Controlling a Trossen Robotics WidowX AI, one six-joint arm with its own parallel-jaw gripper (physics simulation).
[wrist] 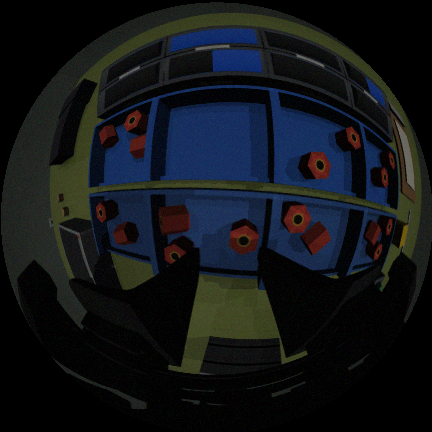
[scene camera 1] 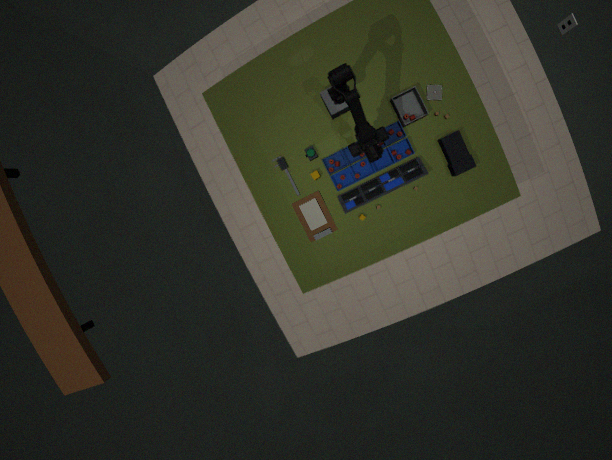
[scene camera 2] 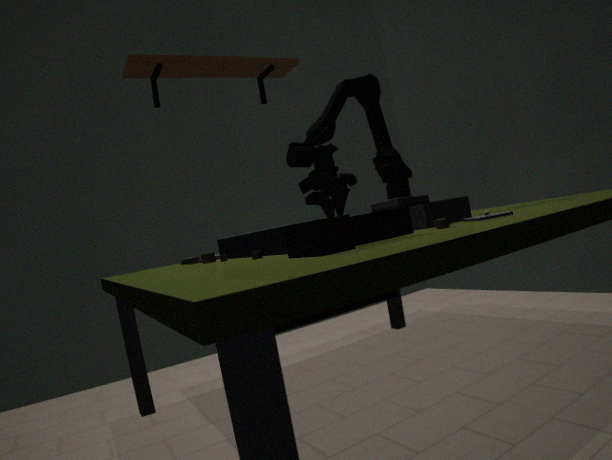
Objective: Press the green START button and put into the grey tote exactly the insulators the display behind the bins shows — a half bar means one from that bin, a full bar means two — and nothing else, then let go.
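Places are measured from the arm's base along level axes (x right, y ahead, z up), in metres.
Where they show: gripper, fingertip midpoint: [wrist: 229, 253]; arm's base, link origin: [scene camera 1: 339, 96] [scene camera 2: 400, 199].
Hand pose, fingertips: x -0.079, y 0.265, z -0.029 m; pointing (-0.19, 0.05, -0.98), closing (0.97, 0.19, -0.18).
Each offset is from my fingertips to the top centre of the thing. "*": to the spot under its first point.
My gripper [scene camera 2: 335, 215] [wrist: 229, 253] is open and empty, pointing down above the near edge of the near row's second bin from the left in the wrist view. Red hexagonal insulators @[dz -0.024, dx +0.009, dy +0.002 m] [wrist: 243, 240] @[dz -0.015, dx -0.056, dy +0.002 m] [wrist: 175, 220] lie in that bin. The blue bins @[* dz -0.049, dx -0.055, dy +0.104 m] [scene camera 1: 385, 162] [wrist: 207, 130] form two rows; the far second bin is empty. The display @[* dz -0.001, dx +0.052, dy +0.221 m] [scene camera 1: 372, 190] [wrist: 310, 62] shows, in the wrist view, a full bar at far second, half bars at near second and far fourth. The grey tote @[dz -0.001, dx -0.241, dy -0.127 m] [scene camera 1: 410, 102] [wrist: 77, 227] holds two red insulators @[dz -0.024, dx -0.215, dy -0.086 m] [scene camera 1: 406, 117] @[dz -0.025, dx -0.244, dy -0.073 m] [scene camera 1: 412, 118]. The green START button @[dz -0.014, dx +0.296, dy -0.055 m] [scene camera 1: 310, 153] is beside the bins.
A black box @[dz +0.002, dx -0.406, dy +0.159 m] [scene camera 1: 456, 153] [wrist: 75, 120] stands beyond the tote. A light plate @[dz -0.039, dx -0.392, dy -0.167 m] [scene camera 1: 434, 92] and small cubes @[dz -0.037, dx -0.415, dy -0.033 m] [scene camera 1: 446, 116] lie beside the tote. A yellow block @[dz -0.016, dx +0.307, dy +0.063 m] [scene camera 1: 315, 175], a brown frame @[dz -0.037, dx +0.380, dy +0.272 m] [scene camera 1: 325, 211] and a long-handled tool @[* dz -0.036, dx +0.459, dy -0.052 m] [scene camera 1: 282, 163] lie on the bins' other side.
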